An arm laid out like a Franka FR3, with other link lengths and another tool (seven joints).
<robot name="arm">
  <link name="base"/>
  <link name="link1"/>
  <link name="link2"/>
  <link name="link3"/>
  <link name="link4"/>
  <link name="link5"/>
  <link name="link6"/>
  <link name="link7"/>
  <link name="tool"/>
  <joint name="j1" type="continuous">
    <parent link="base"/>
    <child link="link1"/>
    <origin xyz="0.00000 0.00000 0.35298"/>
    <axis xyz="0 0 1"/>
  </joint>
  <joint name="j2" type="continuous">
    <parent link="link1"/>
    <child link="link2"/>
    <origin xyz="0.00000 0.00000 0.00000" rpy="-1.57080 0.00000 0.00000"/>
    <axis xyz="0 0 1"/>
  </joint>
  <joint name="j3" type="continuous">
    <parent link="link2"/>
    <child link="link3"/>
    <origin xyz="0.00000 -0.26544 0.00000" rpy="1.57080 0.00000 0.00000"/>
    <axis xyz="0 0 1"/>
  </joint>
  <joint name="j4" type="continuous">
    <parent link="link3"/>
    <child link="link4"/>
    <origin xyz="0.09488 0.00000 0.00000" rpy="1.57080 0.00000 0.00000"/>
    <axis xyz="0 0 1"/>
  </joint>
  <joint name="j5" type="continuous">
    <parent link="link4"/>
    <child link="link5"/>
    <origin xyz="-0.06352 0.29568 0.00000" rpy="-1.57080 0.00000 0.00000"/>
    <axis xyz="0 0 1"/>
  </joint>
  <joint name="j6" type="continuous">
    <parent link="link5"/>
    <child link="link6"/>
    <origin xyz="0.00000 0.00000 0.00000" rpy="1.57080 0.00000 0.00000"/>
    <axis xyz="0 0 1"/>
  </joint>
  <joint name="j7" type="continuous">
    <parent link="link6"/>
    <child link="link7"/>
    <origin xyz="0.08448 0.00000 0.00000" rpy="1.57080 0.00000 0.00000"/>
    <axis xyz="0 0 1"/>
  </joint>
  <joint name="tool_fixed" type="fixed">
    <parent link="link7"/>
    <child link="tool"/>
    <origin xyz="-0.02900 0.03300 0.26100" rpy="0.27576 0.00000 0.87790"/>
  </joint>
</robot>
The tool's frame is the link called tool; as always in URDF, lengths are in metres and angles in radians. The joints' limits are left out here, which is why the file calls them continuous.
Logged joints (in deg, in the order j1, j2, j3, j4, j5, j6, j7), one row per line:
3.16, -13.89, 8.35, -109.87, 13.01, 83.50, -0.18
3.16, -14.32, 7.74, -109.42, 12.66, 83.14, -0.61
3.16, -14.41, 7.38, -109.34, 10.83, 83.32, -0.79
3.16, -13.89, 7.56, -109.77, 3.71, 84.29, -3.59
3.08, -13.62, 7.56, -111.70, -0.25, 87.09, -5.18
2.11, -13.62, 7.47, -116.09, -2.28, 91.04, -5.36
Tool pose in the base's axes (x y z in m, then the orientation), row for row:
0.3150, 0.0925, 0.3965, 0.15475, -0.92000, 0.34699, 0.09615
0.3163, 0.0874, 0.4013, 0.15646, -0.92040, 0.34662, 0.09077
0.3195, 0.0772, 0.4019, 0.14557, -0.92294, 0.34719, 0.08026
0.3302, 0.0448, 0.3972, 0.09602, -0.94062, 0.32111, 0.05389
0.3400, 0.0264, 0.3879, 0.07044, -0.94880, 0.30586, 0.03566
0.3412, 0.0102, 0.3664, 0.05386, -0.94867, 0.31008, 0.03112
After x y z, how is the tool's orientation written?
As a quaternion, w x y z.
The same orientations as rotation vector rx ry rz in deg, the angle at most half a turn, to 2 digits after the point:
-151.04, 56.97, 15.79
-150.96, 56.85, 14.89
-152.30, 57.29, 13.24
-159.68, 54.51, 9.15
-163.52, 52.71, 6.15
-165.14, 53.98, 5.42

